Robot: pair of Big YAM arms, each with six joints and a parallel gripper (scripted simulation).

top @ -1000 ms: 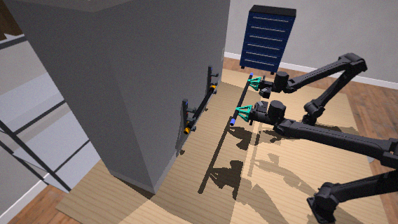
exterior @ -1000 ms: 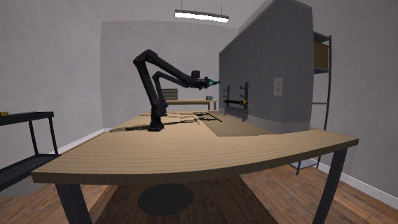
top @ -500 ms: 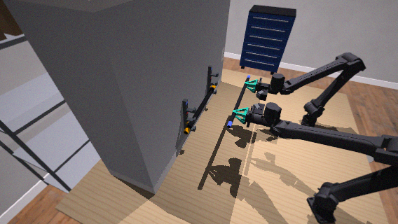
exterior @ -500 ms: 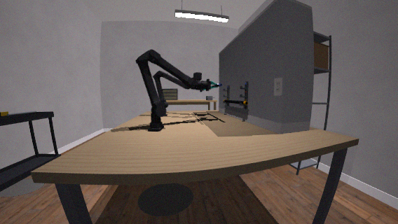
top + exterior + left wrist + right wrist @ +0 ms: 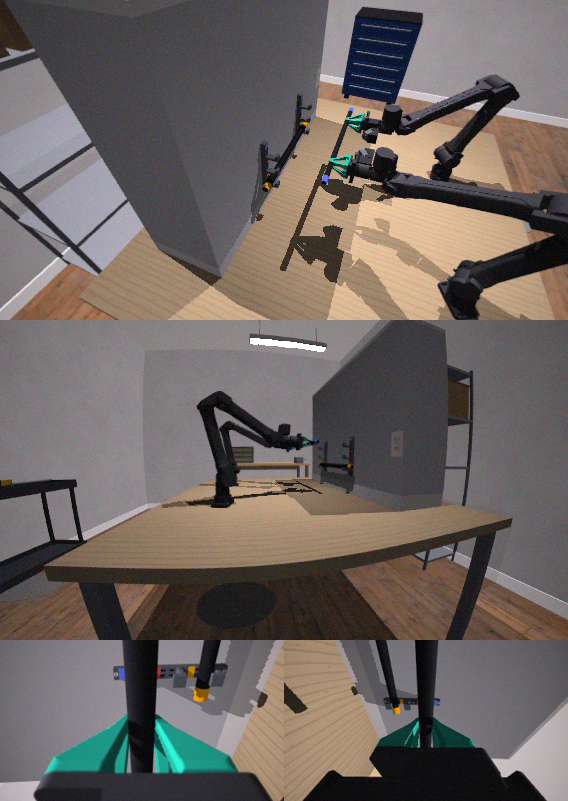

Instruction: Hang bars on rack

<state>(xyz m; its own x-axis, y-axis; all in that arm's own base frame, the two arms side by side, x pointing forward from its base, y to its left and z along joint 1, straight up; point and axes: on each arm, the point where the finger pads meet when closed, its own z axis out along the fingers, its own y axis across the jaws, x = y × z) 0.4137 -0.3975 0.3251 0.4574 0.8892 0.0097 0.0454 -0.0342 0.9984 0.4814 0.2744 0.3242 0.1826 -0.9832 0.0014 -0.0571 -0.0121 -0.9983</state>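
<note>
The blue-ended bar is 15 cm to the right of my left hand and 1 cm behind it. Round my left hand: orange-ended bar 22 cm ahead, 17 cm to the right, 15 cm below; grey wall block 41 cm ahead, 20 cm to the right, 12 cm above.
</note>
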